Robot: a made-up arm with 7 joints.
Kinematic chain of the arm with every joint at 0, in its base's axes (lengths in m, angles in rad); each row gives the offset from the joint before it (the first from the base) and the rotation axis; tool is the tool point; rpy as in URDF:
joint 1: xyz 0 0 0 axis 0.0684 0.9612 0.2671
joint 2: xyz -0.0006 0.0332 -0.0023 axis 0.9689 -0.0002 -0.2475
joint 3: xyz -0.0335 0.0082 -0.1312 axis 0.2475 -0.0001 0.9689
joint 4: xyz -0.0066 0 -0.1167 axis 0.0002 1 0
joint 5: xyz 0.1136 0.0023 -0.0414 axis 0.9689 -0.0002 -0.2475
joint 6: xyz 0.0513 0 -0.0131 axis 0.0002 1 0
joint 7: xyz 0.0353 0 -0.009 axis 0.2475 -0.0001 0.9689
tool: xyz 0 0 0 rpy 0 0.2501 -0.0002
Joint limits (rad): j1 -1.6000..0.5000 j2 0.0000..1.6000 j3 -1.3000..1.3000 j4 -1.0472..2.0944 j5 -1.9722..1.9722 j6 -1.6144..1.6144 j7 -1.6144..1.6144
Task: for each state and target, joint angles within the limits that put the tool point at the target. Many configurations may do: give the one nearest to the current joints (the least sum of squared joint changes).
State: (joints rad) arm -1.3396 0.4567 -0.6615 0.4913 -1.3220 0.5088 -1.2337
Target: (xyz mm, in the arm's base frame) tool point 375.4 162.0 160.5
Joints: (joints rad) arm -1.6000 0.9558 -0.2426 0.5338 -1.3075 0.3839 -1.2337
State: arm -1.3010 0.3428 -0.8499 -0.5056 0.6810 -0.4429 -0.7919
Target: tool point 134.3 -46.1 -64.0
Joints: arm -0.9873 0.6110 -1.0080 -0.9268 0.6704 -0.5564 -0.7919
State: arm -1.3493 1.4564 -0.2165 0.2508 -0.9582 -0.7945 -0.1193
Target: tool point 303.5 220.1 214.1
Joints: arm -1.6000 1.1241 -0.1349 0.4823 -0.9957 -0.4112 -0.1193
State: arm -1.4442 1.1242 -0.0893 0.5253 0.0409 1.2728 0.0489
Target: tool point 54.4 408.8 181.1
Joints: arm -1.5350 1.6000 0.8575 0.7235 0.3043 1.5888 0.0489
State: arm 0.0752 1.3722 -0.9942 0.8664 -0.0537 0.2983 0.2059
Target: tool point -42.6 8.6 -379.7
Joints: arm 0.0810 0.4926 -1.2008 0.2211 -0.0613 0.1905 0.2059
